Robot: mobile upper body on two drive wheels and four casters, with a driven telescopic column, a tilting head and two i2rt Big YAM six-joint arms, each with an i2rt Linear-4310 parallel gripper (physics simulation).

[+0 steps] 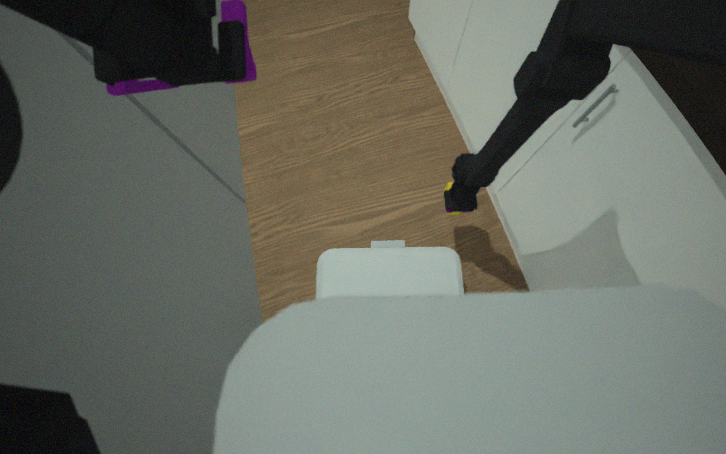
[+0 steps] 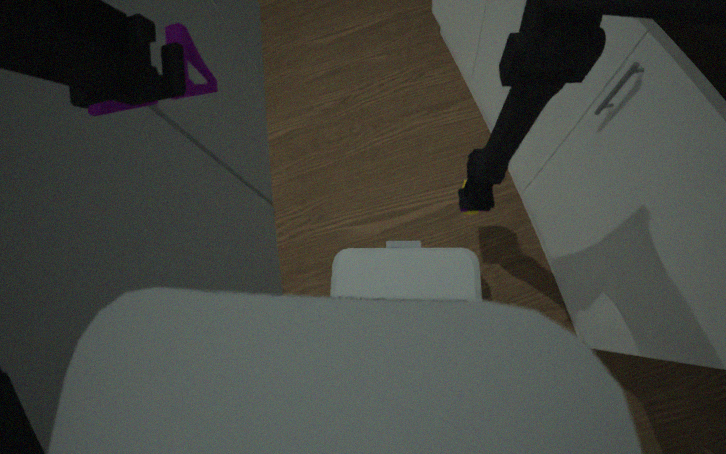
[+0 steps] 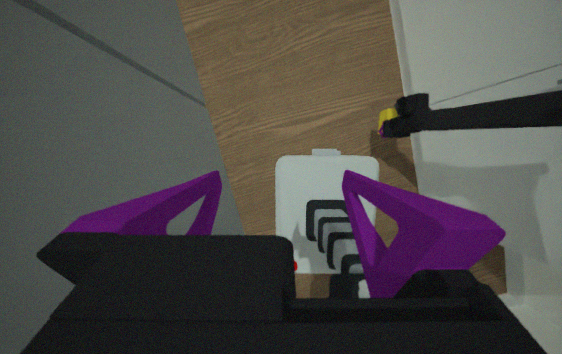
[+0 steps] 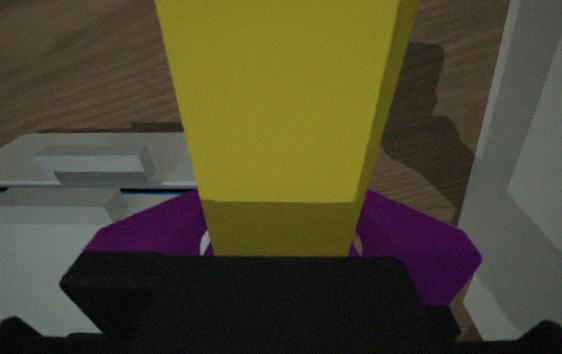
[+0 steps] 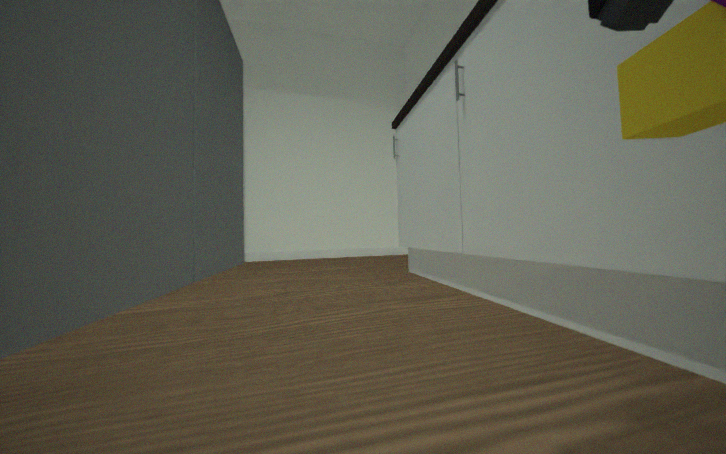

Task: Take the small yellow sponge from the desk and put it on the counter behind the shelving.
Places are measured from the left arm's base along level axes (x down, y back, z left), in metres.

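Pixels of known places: left gripper, fingertip midpoint: (image 1: pixel 215 77) (image 2: pixel 185 92) (image 3: pixel 281 177); right gripper, fingertip midpoint: (image 1: pixel 453 210) (image 2: pixel 470 209) (image 3: pixel 384 131).
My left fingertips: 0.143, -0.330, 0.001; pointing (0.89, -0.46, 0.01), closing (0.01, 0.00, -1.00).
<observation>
Behind a point stands the place of what it marks, as x, y, z.
The small yellow sponge (image 1: pixel 448 186) {0.796, -0.507, -0.436} (image 2: pixel 471 212) {0.838, -0.423, -0.458} (image 3: pixel 387 118) {0.794, -0.484, -0.439} (image 4: pixel 285 100) {0.794, -0.496, -0.459} (image 5: pixel 674 80) {0.830, -0.489, -0.436} is held off the floor, in front of the white cabinets. My right gripper (image 1: pixel 460 203) {0.847, -0.436, -0.458} (image 3: pixel 384 131) {0.847, -0.436, -0.458} (image 4: pixel 281 177) {0.847, -0.436, -0.458} is shut on it, with a purple finger on either side, and the sponge sticks out past the fingertips. My left gripper (image 2: pixel 152 80) (image 3: pixel 281 177) {0.142, -0.330, 0.001} is open and empty, high up beside the grey panel. A counter with a dark top (image 5: pixel 444 50) {0.253, -1.168, -0.524} runs above the white cabinets; whether it is the one the task names I cannot tell. The desk does not show.
White cabinets (image 1: pixel 599 176) {0.517, -0.395, -0.744} (image 5: pixel 535 160) {0.763, -0.877, -0.621} with metal handles stand close on the right. A tall grey panel (image 1: pixel 176 240) (image 5: pixel 107 149) stands on the left. Wood floor (image 5: pixel 321 347) {1.153, -0.806, -0.125} lies between them, up to a pale end wall (image 5: pixel 321 176) {0.292, -2.747, 0.259}. My white base (image 1: pixel 388 273) {0.894, -0.223, -0.221} (image 3: pixel 295 185) {0.894, -0.178, -0.064} is below.
</observation>
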